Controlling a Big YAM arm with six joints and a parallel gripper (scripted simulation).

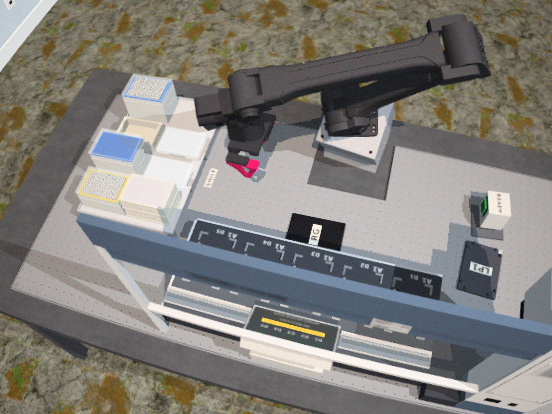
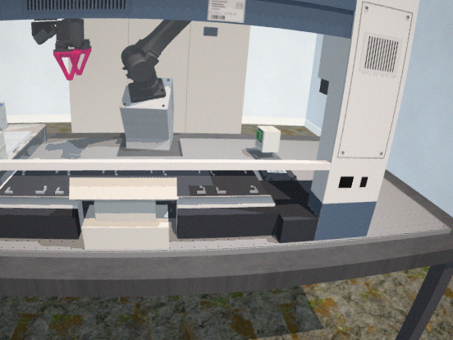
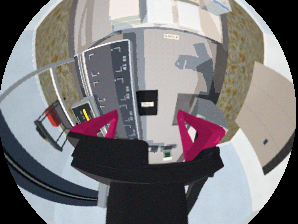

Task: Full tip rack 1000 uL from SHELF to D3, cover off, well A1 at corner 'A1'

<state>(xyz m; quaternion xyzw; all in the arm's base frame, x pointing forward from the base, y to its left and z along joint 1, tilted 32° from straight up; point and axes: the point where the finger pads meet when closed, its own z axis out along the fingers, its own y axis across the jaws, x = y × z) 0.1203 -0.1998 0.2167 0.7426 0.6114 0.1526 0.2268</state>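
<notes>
The blue-framed tip rack is 35 cm behind my hand, 34 cm to the right of it and 16 cm below it. Also, from my hand: pale sealed block (28 cm to the right, 17 cm below); shelf (18 cm behind, 32 cm to the right, 23 cm below); clear flat piece (11 cm behind, 26 cm to the right, 22 cm below).
</notes>
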